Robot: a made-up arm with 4 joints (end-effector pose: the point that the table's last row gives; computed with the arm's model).
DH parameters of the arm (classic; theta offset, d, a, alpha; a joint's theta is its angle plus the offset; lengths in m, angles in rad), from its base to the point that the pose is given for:
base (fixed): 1.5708 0.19 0 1.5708
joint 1: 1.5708 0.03 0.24 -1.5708
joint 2: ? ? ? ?
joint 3: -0.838 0 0.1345 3.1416
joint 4: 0.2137 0 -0.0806 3.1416
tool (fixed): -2.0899 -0.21 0 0
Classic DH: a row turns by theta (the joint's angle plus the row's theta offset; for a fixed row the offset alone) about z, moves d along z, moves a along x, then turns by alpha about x.
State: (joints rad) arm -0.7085 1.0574 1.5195 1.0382
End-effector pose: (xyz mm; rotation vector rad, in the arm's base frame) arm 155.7 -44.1 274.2 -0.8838 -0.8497 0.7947
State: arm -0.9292 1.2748 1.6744 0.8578
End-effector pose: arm 204.1 25.8 307.4 -1.2804 -0.8162 1.2526
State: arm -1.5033 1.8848 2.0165 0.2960
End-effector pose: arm 250.8 237.2 240.4 2.0523 0.2348 -1.9830
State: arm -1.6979 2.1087 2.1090 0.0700
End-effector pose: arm 248.9 283.3 175.2 1.7414 -0.0376 -1.5789
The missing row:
joint 2: 1.5708 -0.04 0.08 1.5708
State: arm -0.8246 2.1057 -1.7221 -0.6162
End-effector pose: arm 216.9 278.8 384.1 0.5853 -1.8355 0.1363
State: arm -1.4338 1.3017 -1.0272 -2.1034
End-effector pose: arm 243.0 243.6 51.3 -1.8030 -0.3281 1.7139
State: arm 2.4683 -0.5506 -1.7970 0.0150
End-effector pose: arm -113.9 -116.1 177.8 1.2399 1.9504 -0.2327
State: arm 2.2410 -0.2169 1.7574 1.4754
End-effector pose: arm -116.4 31.6 58.0 2.2432 -0.1988 0.3952
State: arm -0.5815 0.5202 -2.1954 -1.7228
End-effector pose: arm 184.2 25.7 276.4 -0.4354 -0.6261 -0.2984
